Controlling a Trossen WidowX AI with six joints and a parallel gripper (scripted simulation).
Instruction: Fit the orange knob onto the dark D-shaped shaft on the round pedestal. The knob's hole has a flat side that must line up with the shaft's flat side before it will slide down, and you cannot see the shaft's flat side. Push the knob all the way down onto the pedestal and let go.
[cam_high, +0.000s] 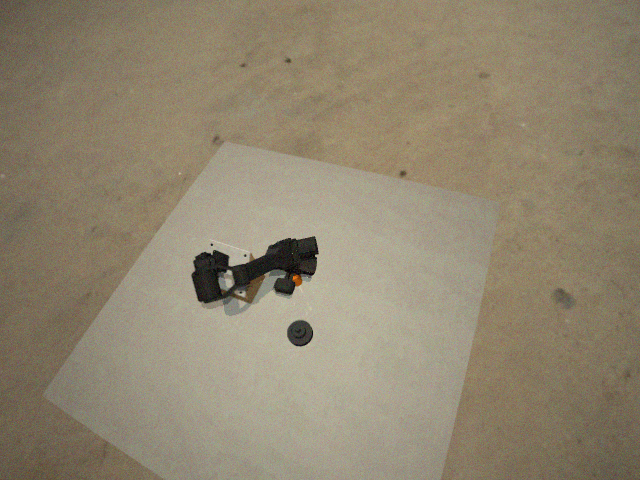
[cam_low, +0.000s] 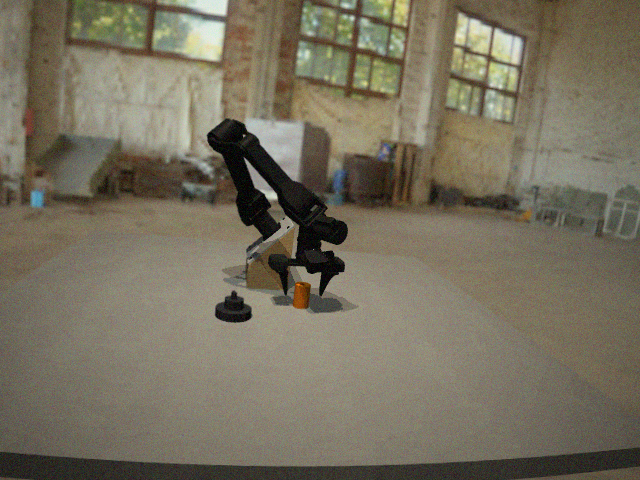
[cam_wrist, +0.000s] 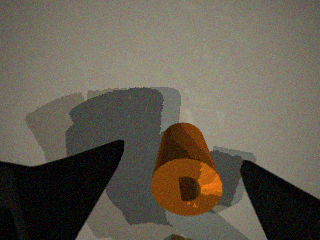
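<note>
Now: the orange knob right at my gripper tip. The rest, counted from my gripper tip: round dark pedestal (100 mm ahead, 170 mm to the right).
</note>
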